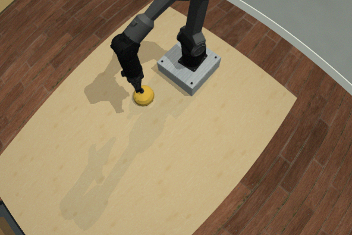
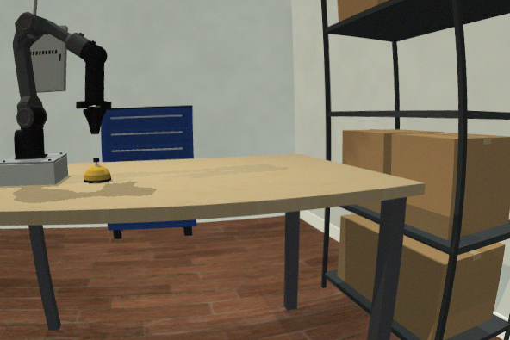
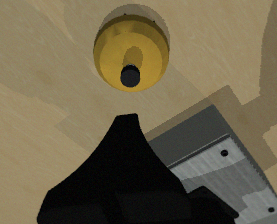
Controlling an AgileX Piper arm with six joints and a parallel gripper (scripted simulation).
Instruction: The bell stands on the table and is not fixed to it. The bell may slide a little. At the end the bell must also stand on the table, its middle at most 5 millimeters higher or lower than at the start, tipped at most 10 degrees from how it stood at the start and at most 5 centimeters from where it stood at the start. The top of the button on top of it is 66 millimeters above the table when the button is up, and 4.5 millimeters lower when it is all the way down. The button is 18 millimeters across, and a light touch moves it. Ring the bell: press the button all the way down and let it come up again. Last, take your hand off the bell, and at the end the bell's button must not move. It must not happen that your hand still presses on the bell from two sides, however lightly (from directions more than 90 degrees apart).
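Right now my hand is 80 mm above the button. The rest, counted from my hand: yellow dome bell 100 mm below.
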